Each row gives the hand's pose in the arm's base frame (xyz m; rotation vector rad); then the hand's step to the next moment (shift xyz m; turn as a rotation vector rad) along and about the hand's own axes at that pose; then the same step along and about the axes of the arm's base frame.
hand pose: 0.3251 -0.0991 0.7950 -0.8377 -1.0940 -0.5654
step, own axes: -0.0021 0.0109 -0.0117 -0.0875 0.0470 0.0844
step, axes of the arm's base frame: 0.0138 -0.0033 -0.0078 -0.0422 0.0959 -0.0775
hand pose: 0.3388 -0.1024 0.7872 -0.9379 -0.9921 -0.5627
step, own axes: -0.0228 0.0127 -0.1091 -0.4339 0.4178 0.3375
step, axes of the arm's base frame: 0.0483 -0.0881 -0.0499 -0.0311 0.4987 -0.4765
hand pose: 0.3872 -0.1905 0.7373 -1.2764 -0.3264 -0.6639
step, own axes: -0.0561 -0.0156 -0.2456 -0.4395 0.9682 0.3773
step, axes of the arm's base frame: -0.0854 -0.2204 -0.0885 0.3116 0.6149 -0.8931
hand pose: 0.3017 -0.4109 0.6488 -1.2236 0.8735 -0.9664
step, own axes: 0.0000 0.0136 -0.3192 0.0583 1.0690 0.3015
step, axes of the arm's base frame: -0.2943 -0.1099 -0.0583 0.4302 0.1310 -1.0173
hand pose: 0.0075 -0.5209 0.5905 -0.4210 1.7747 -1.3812
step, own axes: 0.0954 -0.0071 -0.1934 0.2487 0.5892 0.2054
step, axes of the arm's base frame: -0.2076 0.0549 -0.0214 0.1371 -0.1026 -0.6495
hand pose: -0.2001 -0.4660 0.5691 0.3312 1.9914 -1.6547
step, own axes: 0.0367 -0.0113 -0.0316 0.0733 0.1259 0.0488
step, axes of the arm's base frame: -0.0437 0.0228 -0.0066 0.0137 -0.0295 -0.1502
